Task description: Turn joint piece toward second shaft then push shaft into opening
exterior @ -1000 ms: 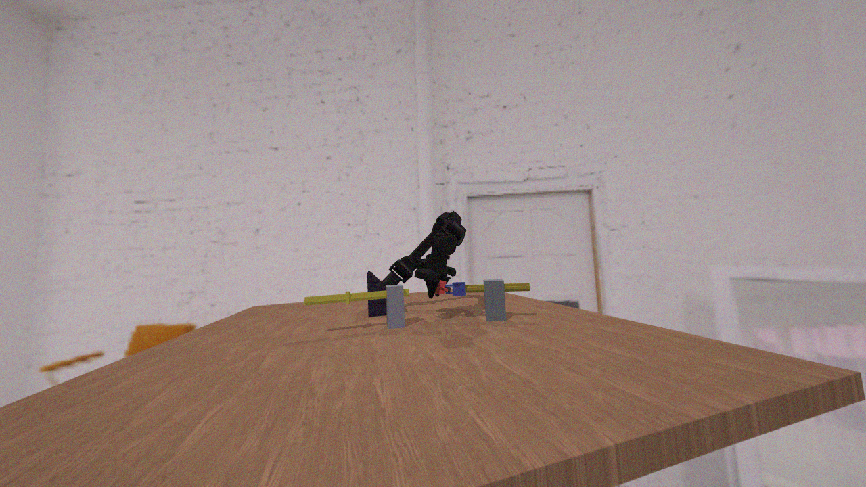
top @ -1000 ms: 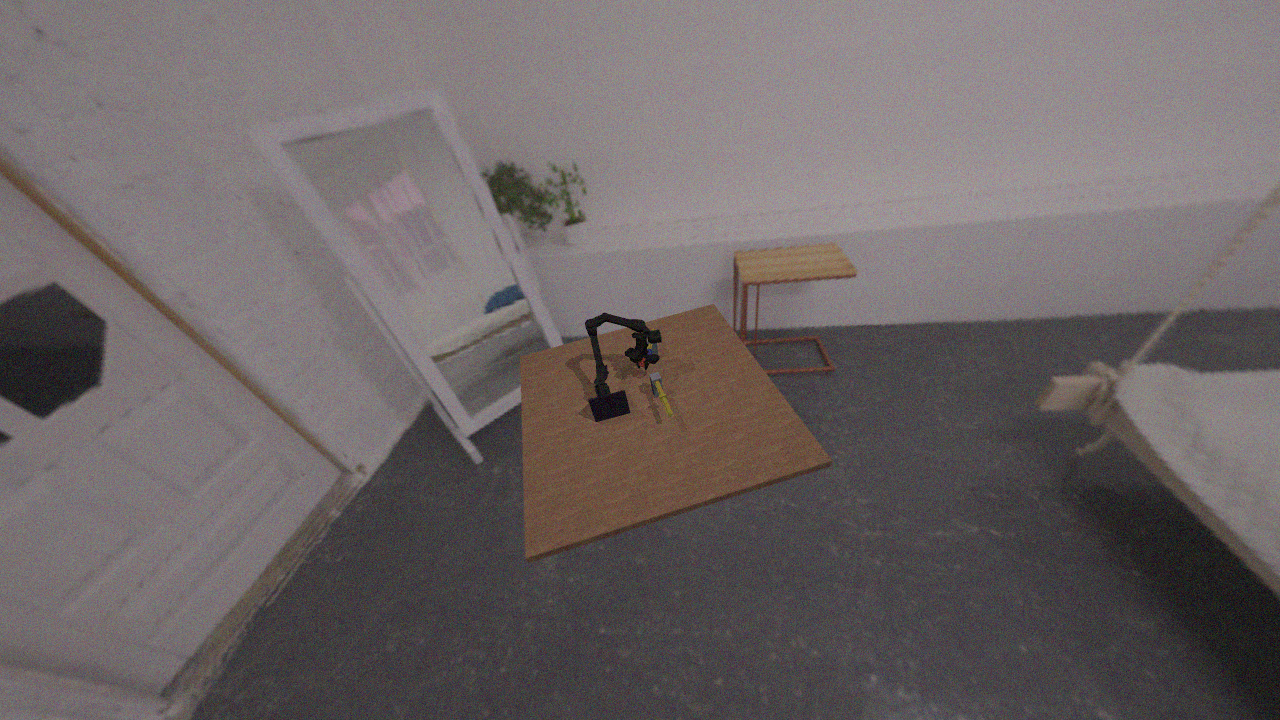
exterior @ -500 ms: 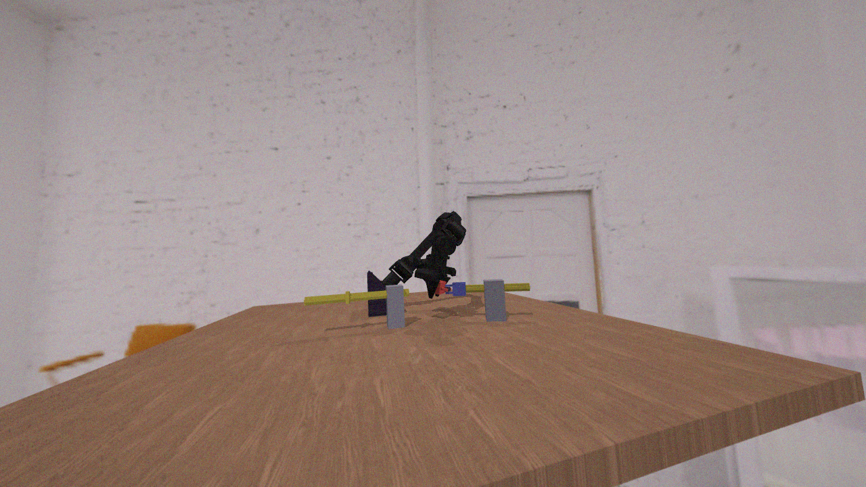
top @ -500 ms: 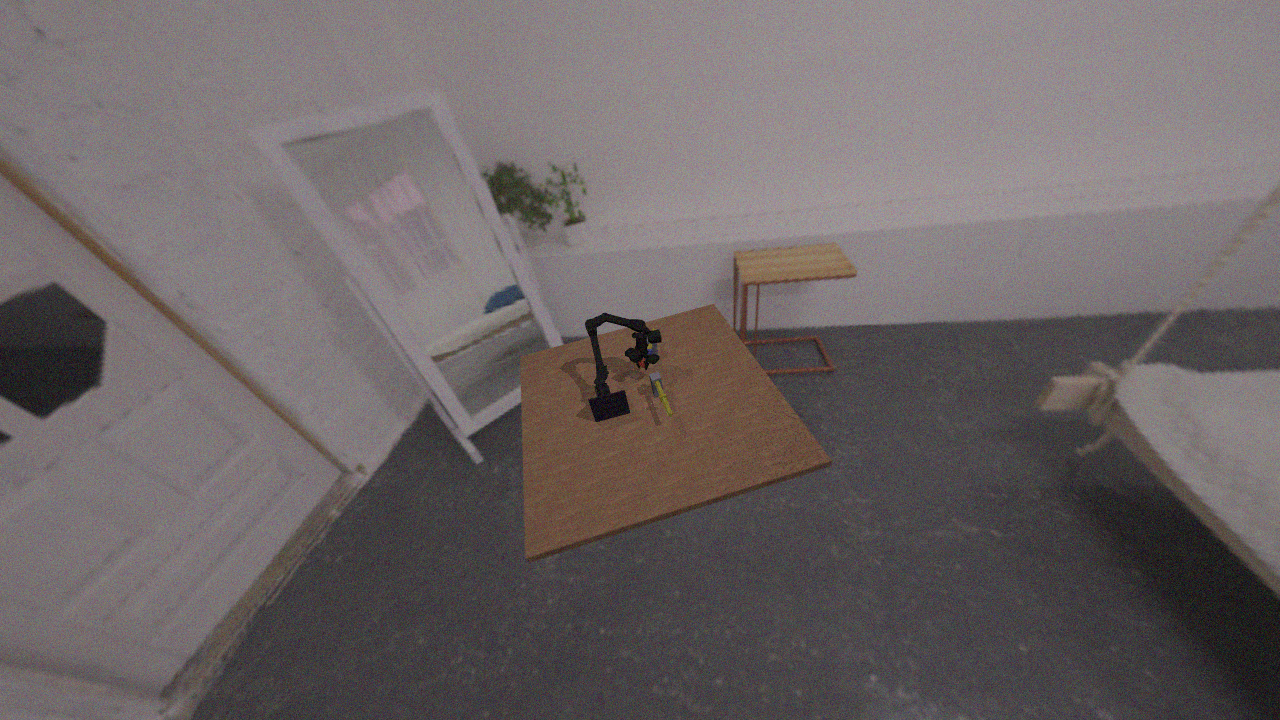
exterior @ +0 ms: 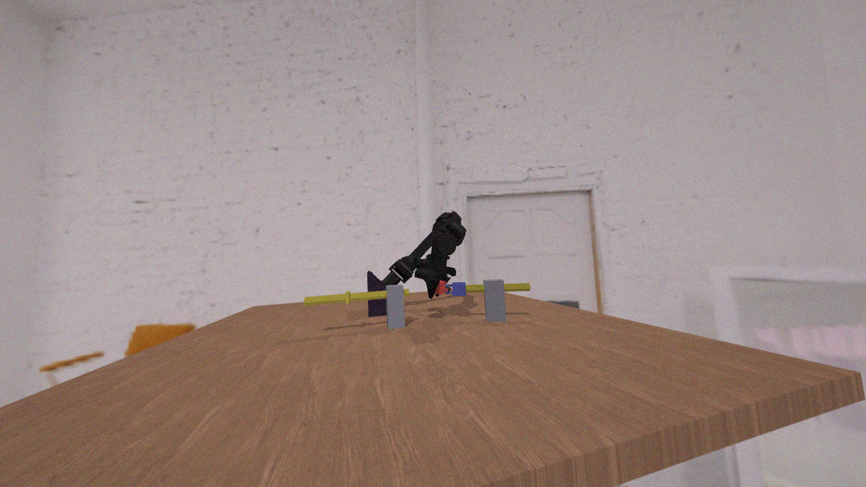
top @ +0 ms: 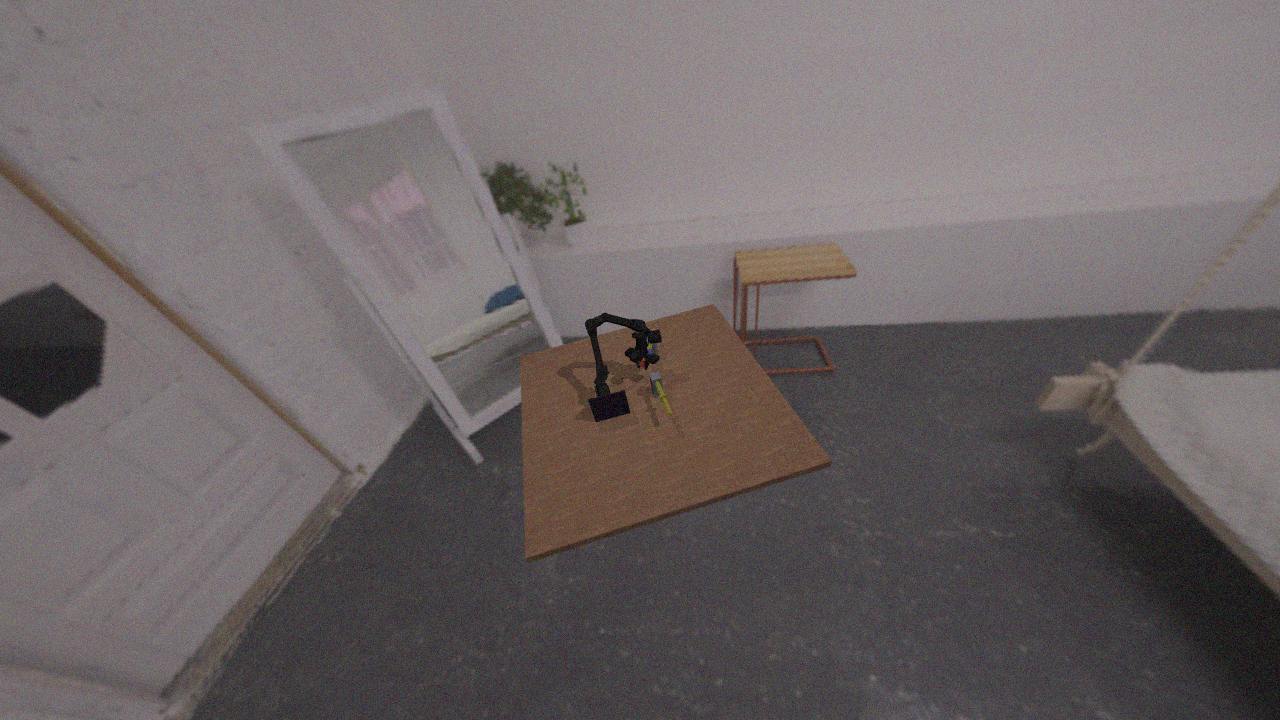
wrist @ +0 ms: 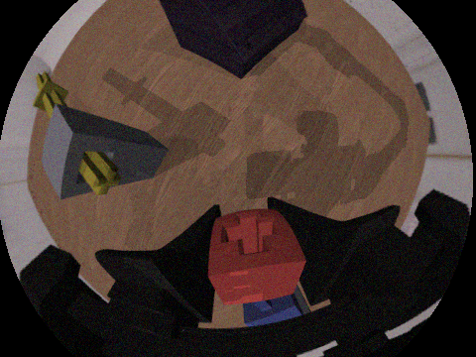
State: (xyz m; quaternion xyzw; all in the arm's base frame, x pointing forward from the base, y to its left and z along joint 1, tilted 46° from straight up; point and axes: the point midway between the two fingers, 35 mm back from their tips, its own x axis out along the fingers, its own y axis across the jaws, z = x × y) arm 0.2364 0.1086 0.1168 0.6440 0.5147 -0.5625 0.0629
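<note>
The red joint piece lies 40 mm above my gripper tip, 20 mm to the left of it and 20 mm ahead of it.
</note>
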